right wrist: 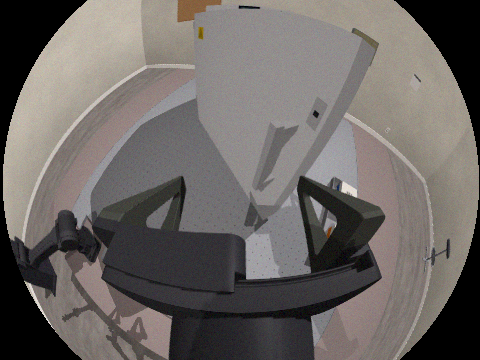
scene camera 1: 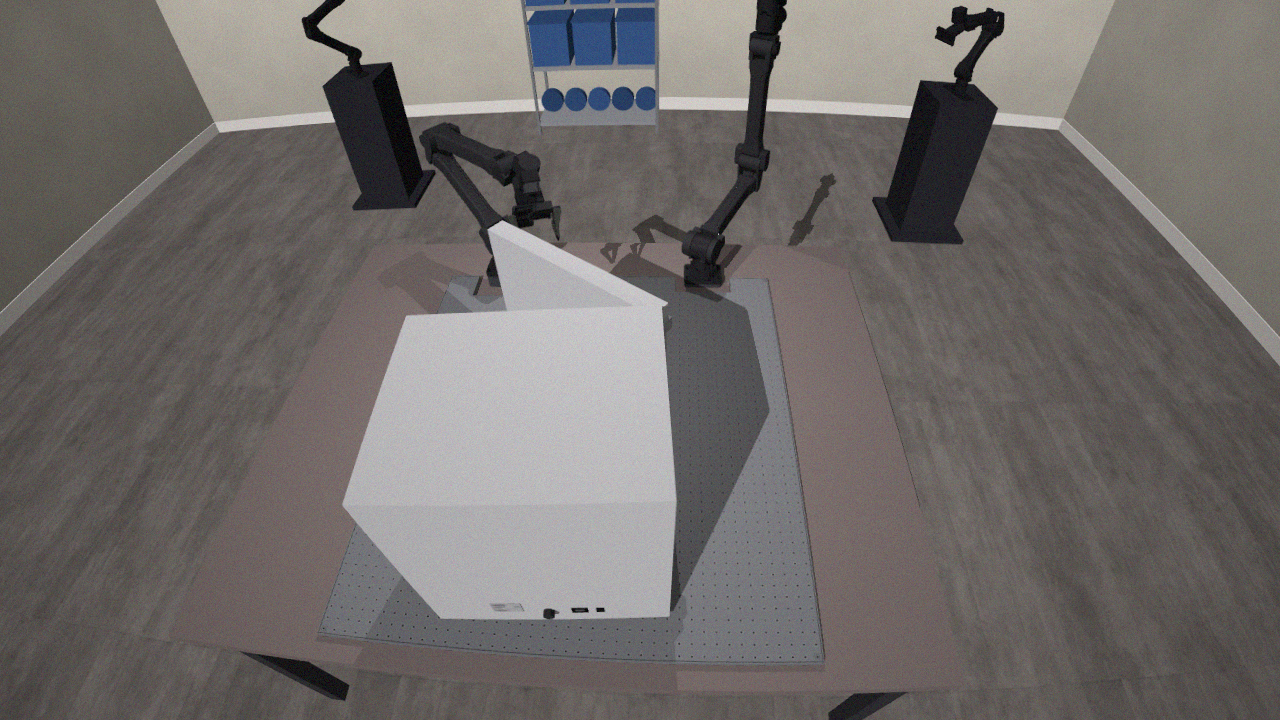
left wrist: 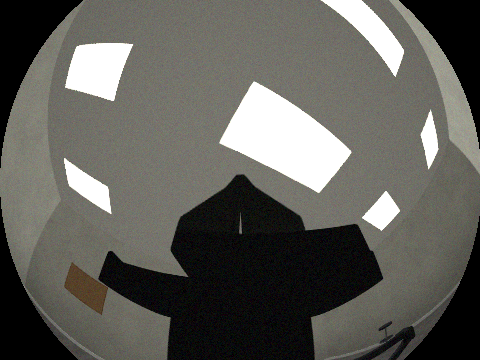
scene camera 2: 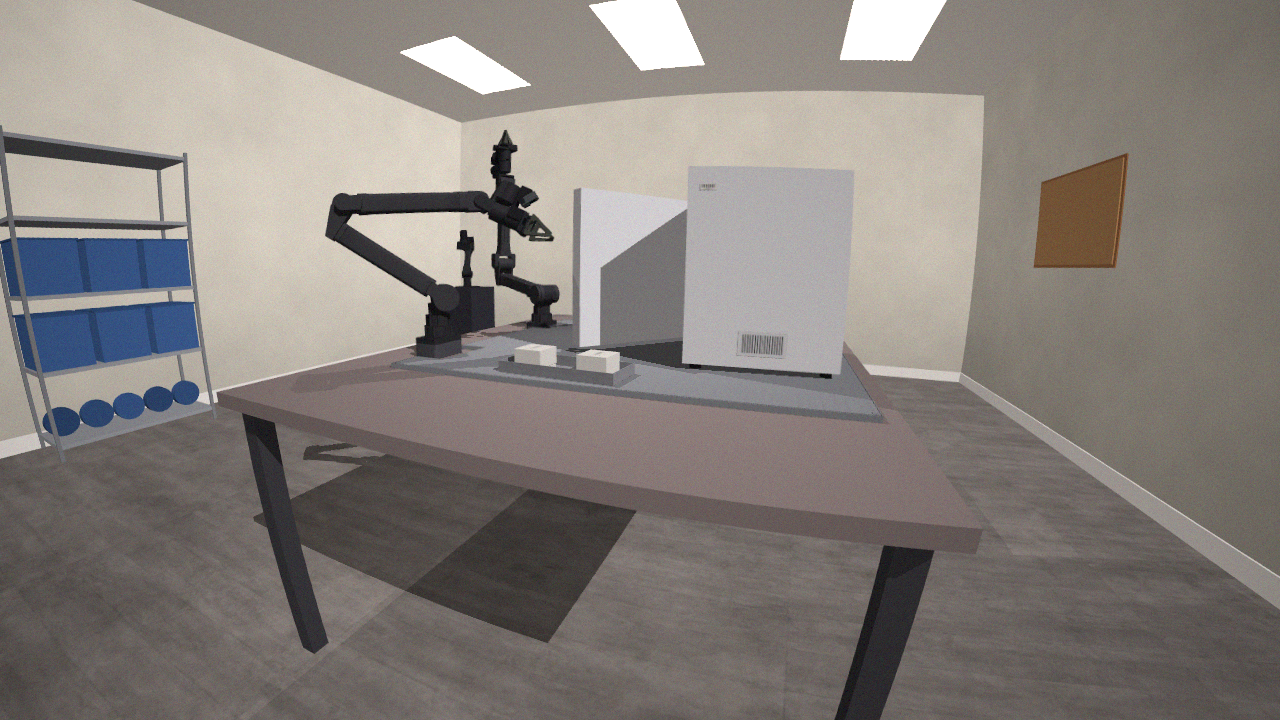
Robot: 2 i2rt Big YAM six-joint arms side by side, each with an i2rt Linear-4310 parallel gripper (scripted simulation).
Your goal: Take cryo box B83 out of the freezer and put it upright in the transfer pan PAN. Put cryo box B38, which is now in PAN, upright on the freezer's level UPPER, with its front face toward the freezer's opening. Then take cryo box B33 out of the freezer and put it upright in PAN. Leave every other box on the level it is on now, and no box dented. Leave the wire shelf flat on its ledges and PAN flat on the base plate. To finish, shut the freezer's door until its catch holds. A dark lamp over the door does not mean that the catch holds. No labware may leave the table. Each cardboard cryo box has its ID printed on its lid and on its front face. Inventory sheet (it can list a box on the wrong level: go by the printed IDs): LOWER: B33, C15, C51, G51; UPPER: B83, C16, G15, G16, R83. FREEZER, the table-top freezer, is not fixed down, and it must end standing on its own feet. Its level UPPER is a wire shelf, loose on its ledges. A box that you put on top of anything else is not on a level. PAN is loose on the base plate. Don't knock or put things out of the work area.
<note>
The pictures show: the left gripper, the right gripper, a freezer and a transfer pan.
The right gripper is seen too in the right wrist view and in scene camera 2.
</note>
